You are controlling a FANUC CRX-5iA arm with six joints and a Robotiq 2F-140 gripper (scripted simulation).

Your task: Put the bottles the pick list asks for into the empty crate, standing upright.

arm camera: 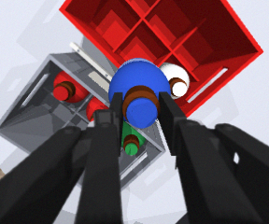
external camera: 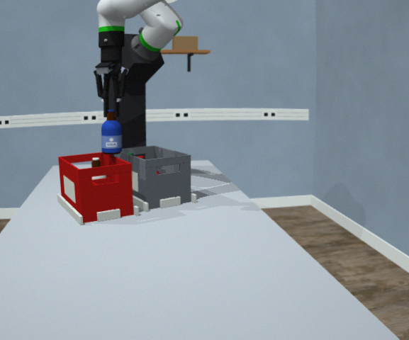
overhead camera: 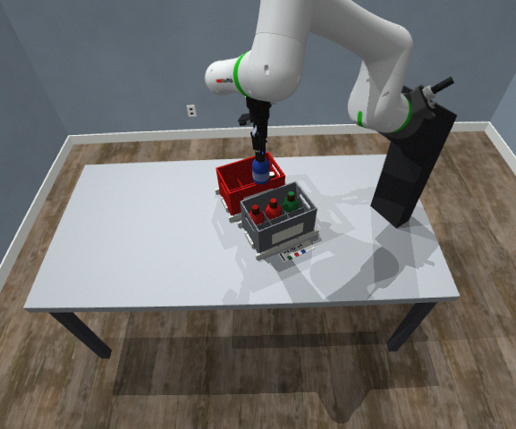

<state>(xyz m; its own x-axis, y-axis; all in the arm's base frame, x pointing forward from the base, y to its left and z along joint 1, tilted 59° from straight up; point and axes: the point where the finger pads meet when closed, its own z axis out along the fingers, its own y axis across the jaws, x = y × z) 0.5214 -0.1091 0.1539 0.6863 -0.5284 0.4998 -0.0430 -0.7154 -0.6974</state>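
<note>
The blue-label bottle is 8 cm below my hand. The rest, counted from my hand: white-capped bottle: 2 cm behind, 8 cm to the right, 26 cm below; red crate: 7 cm ahead, 5 cm to the right, 27 cm below; red bottle: 8 cm behind, 8 cm to the left, 26 cm below.
</note>
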